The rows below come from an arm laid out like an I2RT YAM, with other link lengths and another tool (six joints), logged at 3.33 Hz.
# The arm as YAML. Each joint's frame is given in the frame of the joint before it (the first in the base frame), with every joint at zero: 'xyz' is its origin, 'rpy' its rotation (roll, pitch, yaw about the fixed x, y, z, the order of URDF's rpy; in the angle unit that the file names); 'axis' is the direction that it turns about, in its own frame. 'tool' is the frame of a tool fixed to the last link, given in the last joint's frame.
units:
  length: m
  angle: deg
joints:
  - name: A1
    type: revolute
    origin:
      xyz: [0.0, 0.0, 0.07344]
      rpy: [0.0, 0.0, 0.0]
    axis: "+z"
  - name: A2
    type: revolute
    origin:
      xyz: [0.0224, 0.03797, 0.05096]
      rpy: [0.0, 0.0, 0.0]
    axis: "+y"
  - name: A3
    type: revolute
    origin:
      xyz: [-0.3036, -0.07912, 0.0]
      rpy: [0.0, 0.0, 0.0]
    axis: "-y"
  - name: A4
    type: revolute
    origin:
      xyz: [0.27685, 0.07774, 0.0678]
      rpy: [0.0, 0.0, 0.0]
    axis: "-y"
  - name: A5
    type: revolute
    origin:
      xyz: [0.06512, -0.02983, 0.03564]
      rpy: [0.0, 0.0, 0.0]
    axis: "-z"
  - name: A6
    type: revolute
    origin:
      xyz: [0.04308, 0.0, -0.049]
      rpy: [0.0, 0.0, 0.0]
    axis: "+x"
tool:
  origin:
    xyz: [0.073, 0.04, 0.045]
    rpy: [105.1, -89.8, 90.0]
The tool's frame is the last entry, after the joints.
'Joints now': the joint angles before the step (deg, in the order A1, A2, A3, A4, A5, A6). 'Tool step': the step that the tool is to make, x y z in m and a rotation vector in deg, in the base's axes. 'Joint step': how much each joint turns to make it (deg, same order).
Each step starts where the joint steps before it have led.
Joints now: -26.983, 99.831, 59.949, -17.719, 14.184, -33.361
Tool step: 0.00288, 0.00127, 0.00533, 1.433, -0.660, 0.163
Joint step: -0.080, 0.027, 1.080, -1.268, -1.463, 0.655
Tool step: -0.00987, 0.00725, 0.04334, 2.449, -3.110, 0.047
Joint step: -0.691, -5.682, 1.784, -6.092, -3.429, 1.362
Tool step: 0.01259, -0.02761, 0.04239, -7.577, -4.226, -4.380
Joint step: -0.701, -0.949, 5.187, 1.146, 5.959, 0.097
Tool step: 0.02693, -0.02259, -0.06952, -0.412, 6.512, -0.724
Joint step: -0.063, 11.827, 2.026, 4.765, 3.130, -1.704
